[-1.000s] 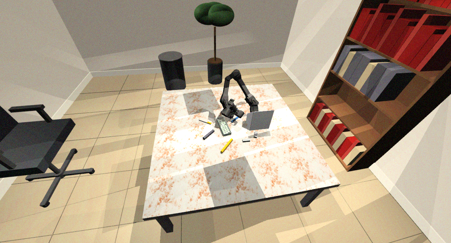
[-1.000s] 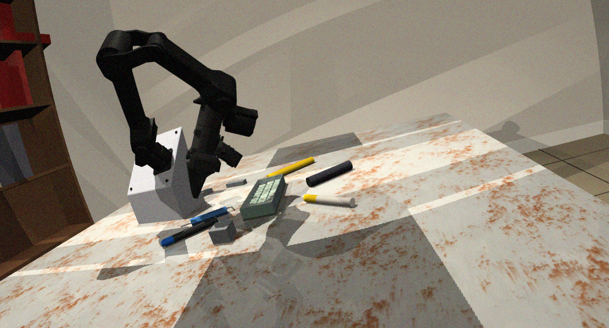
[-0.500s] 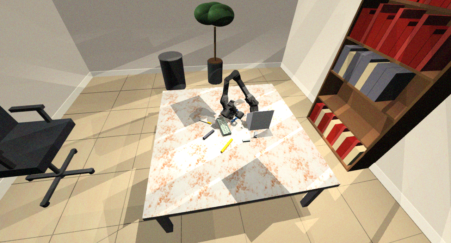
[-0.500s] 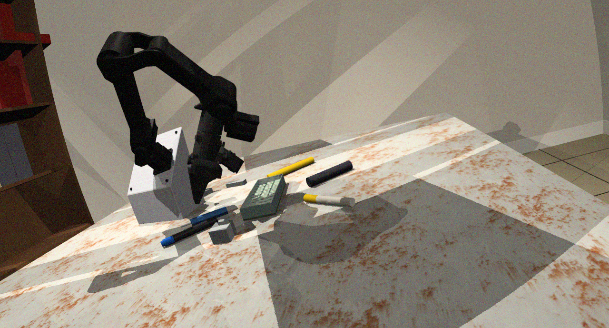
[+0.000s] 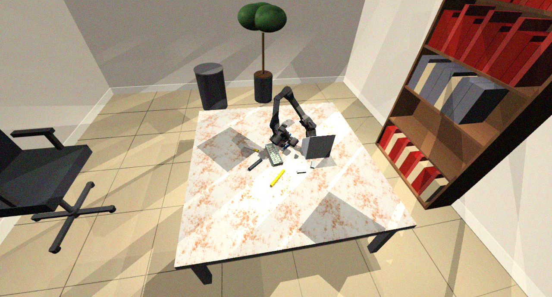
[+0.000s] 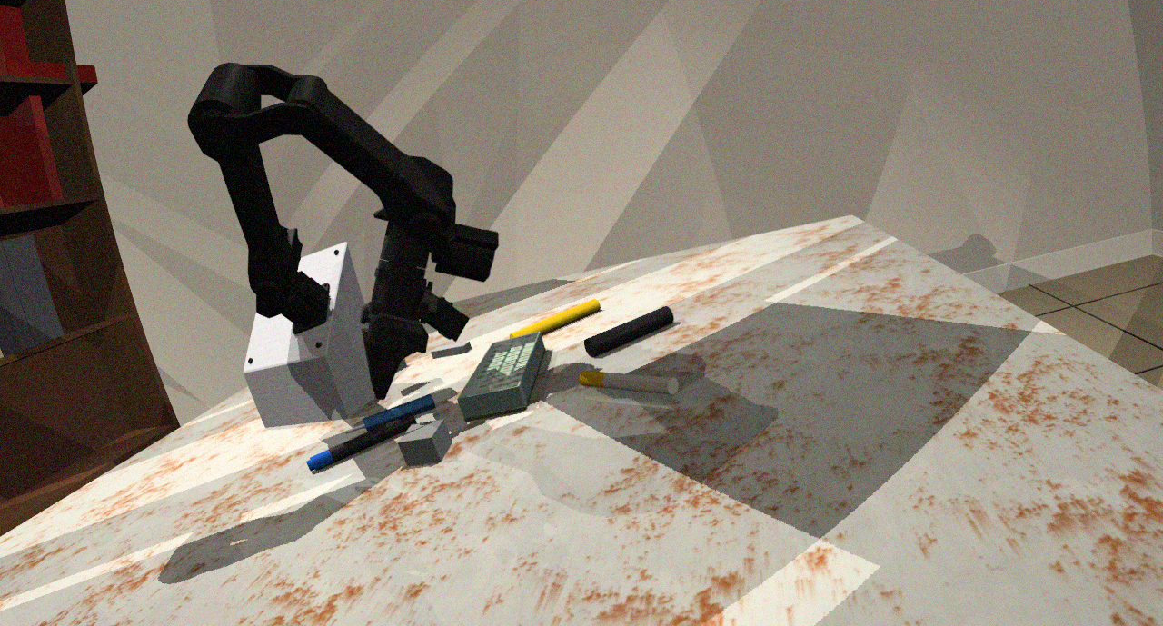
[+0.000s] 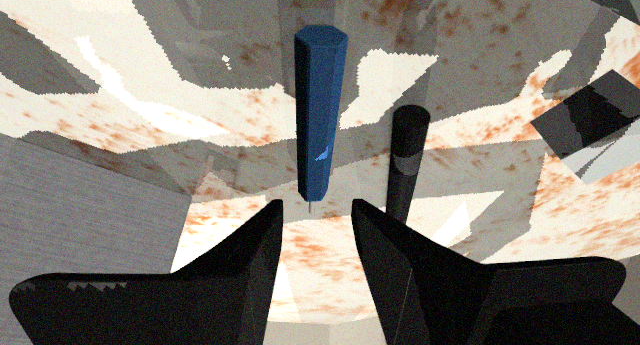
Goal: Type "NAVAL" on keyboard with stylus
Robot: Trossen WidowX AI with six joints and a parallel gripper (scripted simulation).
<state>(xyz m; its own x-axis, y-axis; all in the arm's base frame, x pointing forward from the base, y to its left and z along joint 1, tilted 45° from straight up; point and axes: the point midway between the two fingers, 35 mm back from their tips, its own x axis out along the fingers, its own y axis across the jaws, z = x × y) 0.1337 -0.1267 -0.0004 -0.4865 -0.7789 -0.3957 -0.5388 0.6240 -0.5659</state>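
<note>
Now: the blue stylus 3 cm below my gripper tip, 1 cm to the right of it and 1 cm behind it. From my gripper tip the other things lie so: white-and-yellow marker: 28 cm ahead, 3 cm below, 1 cm to the right; dark cylinder: 29 cm ahead, 14 cm to the left, 2 cm below; grey cube: 10 cm to the right, 10 cm ahead, 2 cm below.
</note>
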